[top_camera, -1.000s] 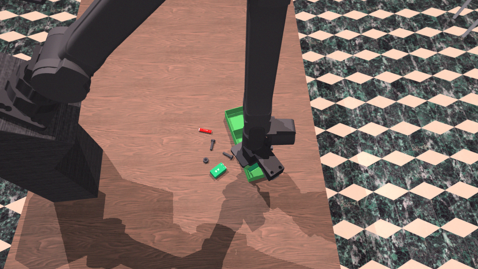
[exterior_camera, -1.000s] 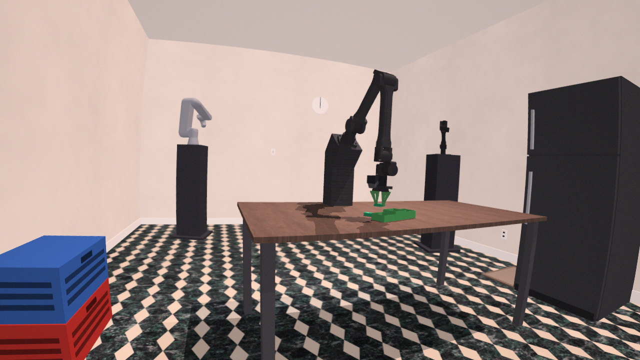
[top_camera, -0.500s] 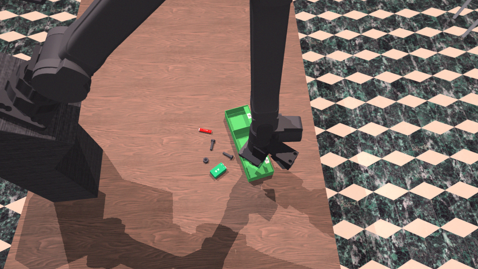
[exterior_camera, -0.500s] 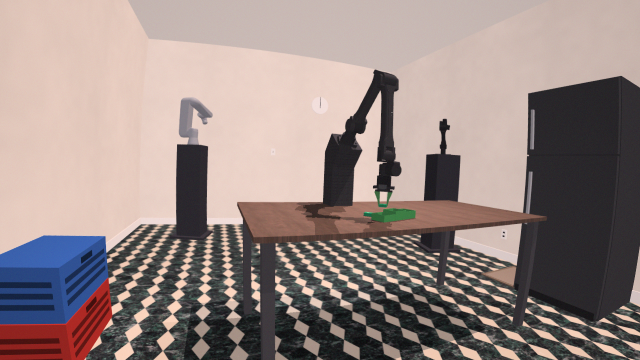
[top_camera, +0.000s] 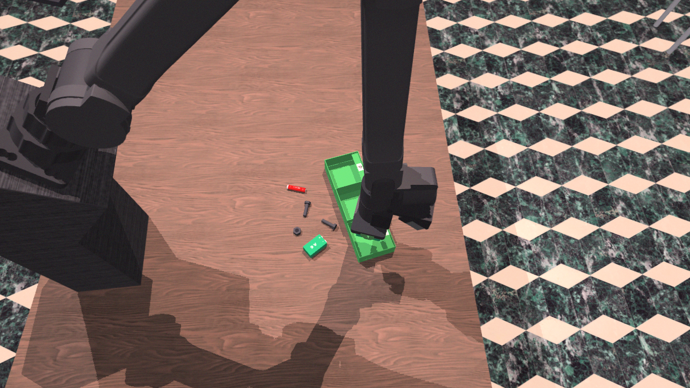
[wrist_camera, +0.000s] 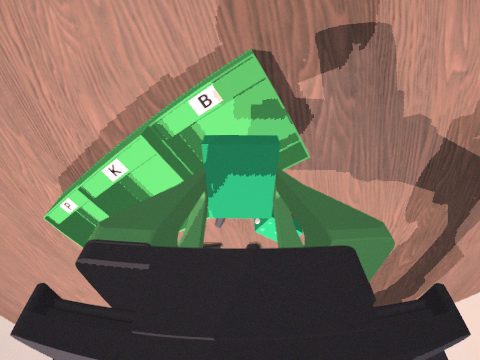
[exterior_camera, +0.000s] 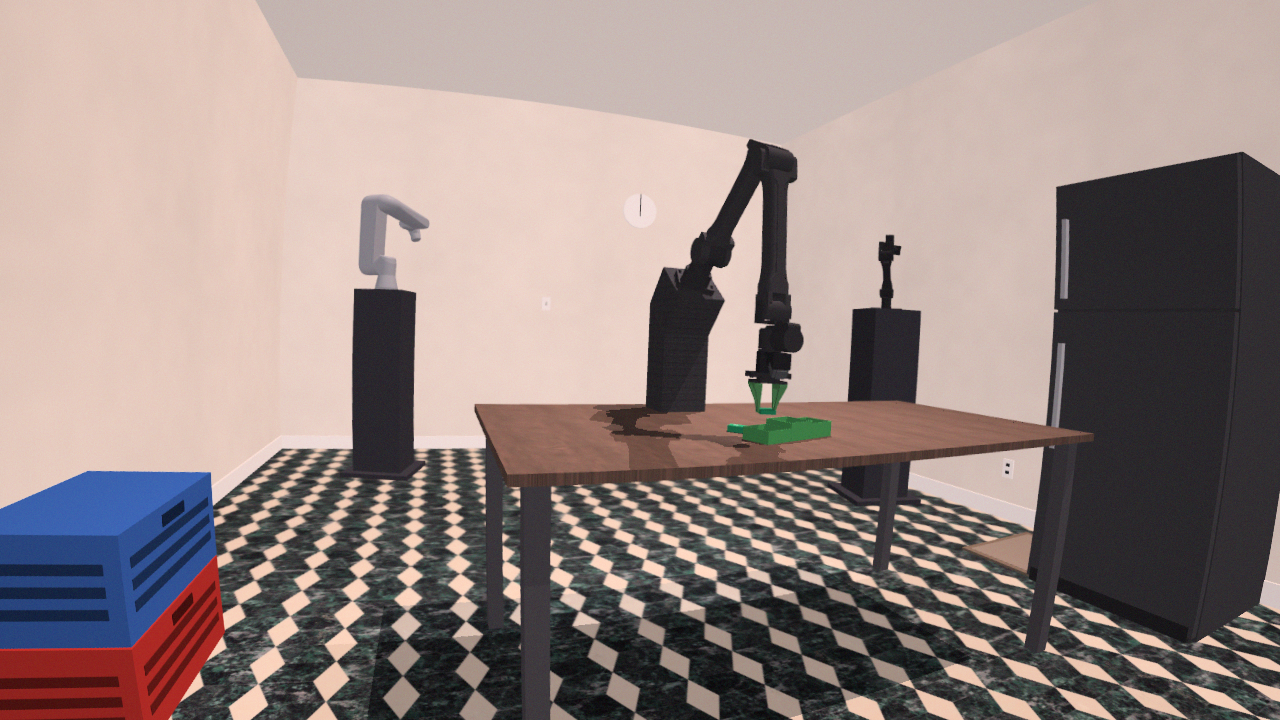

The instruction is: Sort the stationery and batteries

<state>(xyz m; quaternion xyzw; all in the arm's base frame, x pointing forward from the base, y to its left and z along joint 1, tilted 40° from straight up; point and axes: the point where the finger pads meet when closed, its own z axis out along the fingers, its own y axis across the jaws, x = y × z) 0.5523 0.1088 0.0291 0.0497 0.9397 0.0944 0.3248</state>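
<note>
Right now my hand is right at the flat green pad. From my hand the other things lie so: green 9V battery: 100 mm behind, 30 mm to the right, 70 mm below; black nut: 160 mm behind, 10 mm to the right, 70 mm below; joined green bins: 40 mm behind, 80 mm to the left, 50 mm below.
</note>
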